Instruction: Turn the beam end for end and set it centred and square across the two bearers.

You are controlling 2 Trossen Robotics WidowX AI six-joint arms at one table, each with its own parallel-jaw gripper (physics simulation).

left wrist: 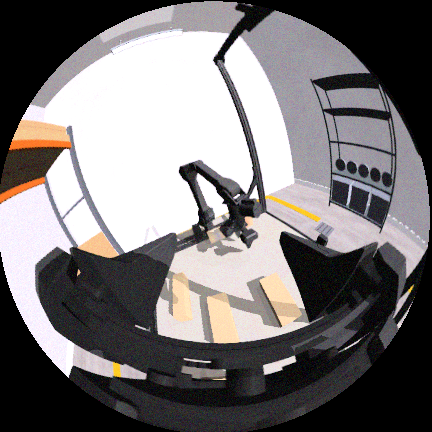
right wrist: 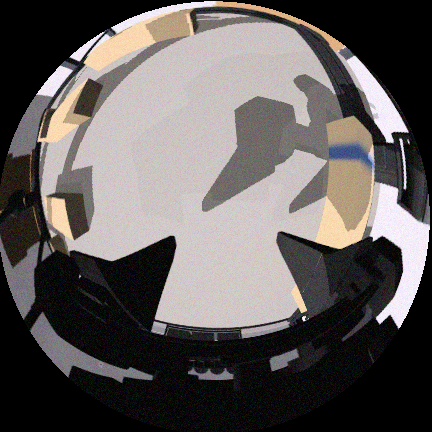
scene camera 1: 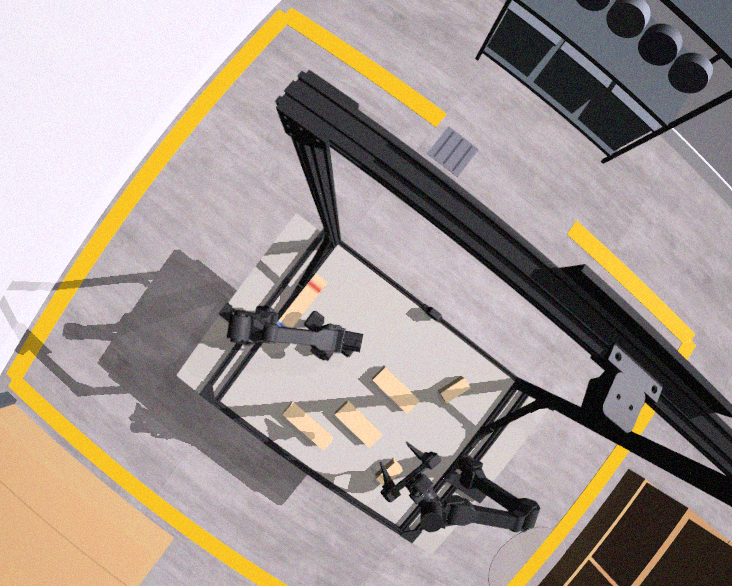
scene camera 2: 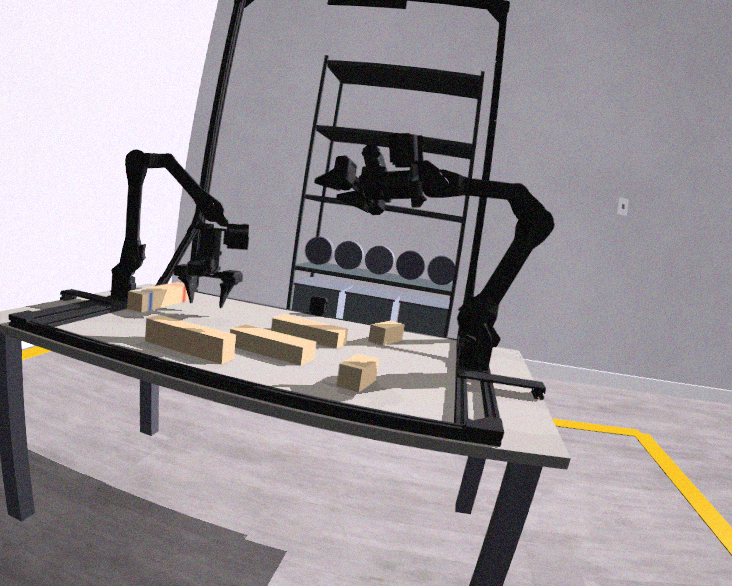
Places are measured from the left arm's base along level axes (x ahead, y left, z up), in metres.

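Pixels of known places: left gripper, fingertip midpoint: (left wrist: pixel 229 237) (scene camera 1: pixel 393 452) (scene camera 2: pixel 326 189); right gripper, fingertip midpoint: (left wrist: pixel 243 242) (right wrist: pixel 227 239) (scene camera 2: pixel 205 305); left arm's base, origin of the base link: (scene camera 1: pixel 466 463) (scene camera 2: pixel 473 368); right arm's base, origin of the base link: (scene camera 1: pixel 267 318) (scene camera 2: pixel 122 298).
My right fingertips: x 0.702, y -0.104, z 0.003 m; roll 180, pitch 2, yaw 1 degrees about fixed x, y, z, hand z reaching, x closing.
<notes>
Ahead of a thing's pixels: the offset from my right fingertips to its top centre.
The beam, a pale wooden bar {0.147 m ahead, 0.002 m left, 0.024 m up} (scene camera 1: pixel 300 301) (scene camera 2: pixel 166 297) (right wrist: pixel 350 195) with a blue band near one end and a red band near the other, lies on the table beside the right arm's base. The right gripper (scene camera 1: pixel 320 339) (scene camera 2: pixel 207 302) (right wrist: pixel 227 238) is open and empty, pointing down above the table beside the beam. Three plain long blocks {0.132 m back, 0.327 m left, 0.027 m up} (scene camera 1: pixel 308 425) {0.274 m back, 0.213 m left, 0.015 m up} (scene camera 1: pixel 358 423) {0.304 m back, 0.032 m left, 0.015 m up} (scene camera 1: pixel 394 389) lie apart mid-table; I cannot tell which blocks are the two bearers. The left gripper (scene camera 1: pixel 394 455) (scene camera 2: pixel 328 188) (left wrist: pixel 228 235) is open and empty, high over the table.
Two short wooden blocks {0.477 m back, 0.094 m right, 0.021 m up} (scene camera 1: pixel 454 389) {0.478 m back, 0.297 m left, 0.021 m up} (scene camera 1: pixel 388 470) (scene camera 2: pixel 386 334) (scene camera 2: pixel 357 372) lie toward the left arm's side. A black rail (scene camera 2: pixel 268 389) runs along the table's near edge in scene camera 2. Frame posts (scene camera 2: pixel 497 109) rise above the table, and a shelf rack (scene camera 2: pixel 306 164) stands behind it.
</notes>
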